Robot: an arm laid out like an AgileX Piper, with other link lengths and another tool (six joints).
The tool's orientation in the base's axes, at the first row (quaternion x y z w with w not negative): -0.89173 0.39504 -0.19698 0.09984
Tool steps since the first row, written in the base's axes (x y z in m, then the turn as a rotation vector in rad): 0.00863 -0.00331 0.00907 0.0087 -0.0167 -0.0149; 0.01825 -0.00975 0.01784 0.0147 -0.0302 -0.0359; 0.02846 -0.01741 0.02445 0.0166 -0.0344 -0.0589; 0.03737 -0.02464 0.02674 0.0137 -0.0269 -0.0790
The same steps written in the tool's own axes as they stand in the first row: 0.01020 -0.00656 -0.00455 0.0137 0.0103 0.0168; 0.02325 -0.01158 -0.00847 0.0217 0.0224 0.0380; 0.03698 -0.01546 -0.01021 0.0197 0.0316 0.0595; 0.04842 -0.01732 -0.00861 0.0068 0.0352 0.0766
